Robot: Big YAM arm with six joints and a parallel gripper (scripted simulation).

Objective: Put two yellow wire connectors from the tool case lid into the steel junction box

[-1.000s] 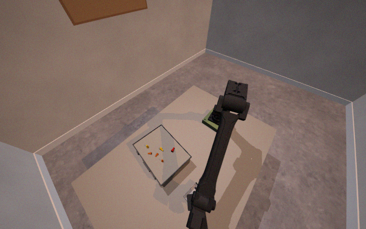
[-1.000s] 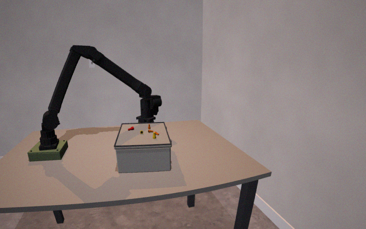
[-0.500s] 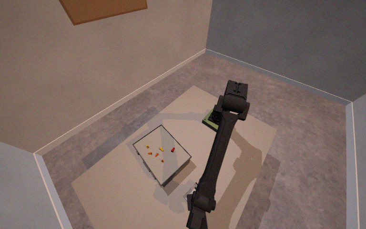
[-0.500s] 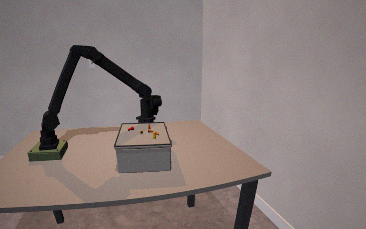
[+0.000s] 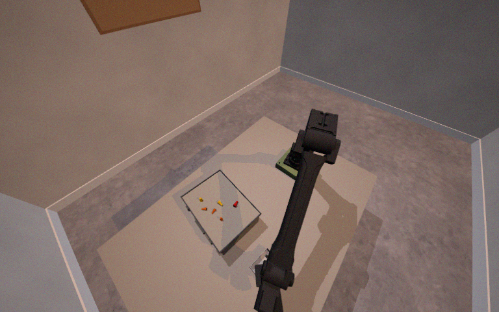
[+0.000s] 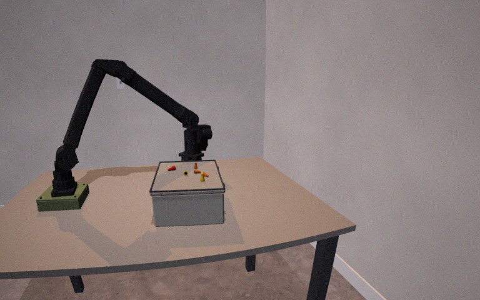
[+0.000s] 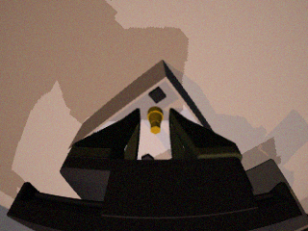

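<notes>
Now: the orange connector 35 cm to the right of my hand, 11 cm above it and 5 cm behind it. The rest, counted from my hand: grey tool case (30 cm to the right, 10 cm behind, 7 cm above); red wire connector (25 cm to the right, 14 cm behind, 11 cm above).
</notes>
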